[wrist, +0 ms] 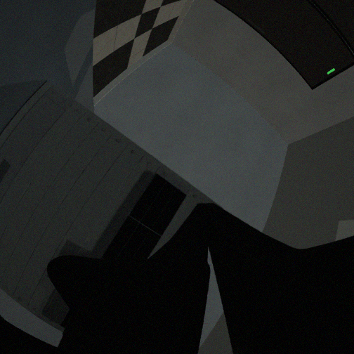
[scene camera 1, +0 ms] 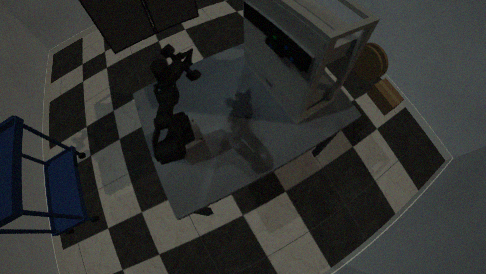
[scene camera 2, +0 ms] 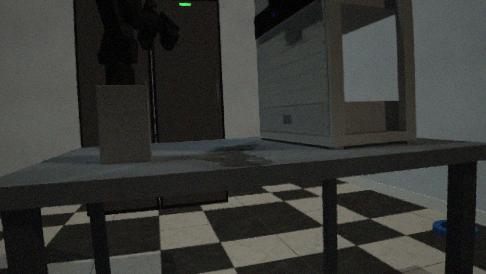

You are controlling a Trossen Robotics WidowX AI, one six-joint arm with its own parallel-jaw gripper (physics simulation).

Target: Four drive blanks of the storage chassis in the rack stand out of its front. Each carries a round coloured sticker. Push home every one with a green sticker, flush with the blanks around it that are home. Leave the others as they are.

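Scene camera 1: my gripper (scene camera 1: 191, 49). Wrist view: gripper (wrist: 204, 210) again. Scene camera 2: rack (scene camera 2: 300, 73).
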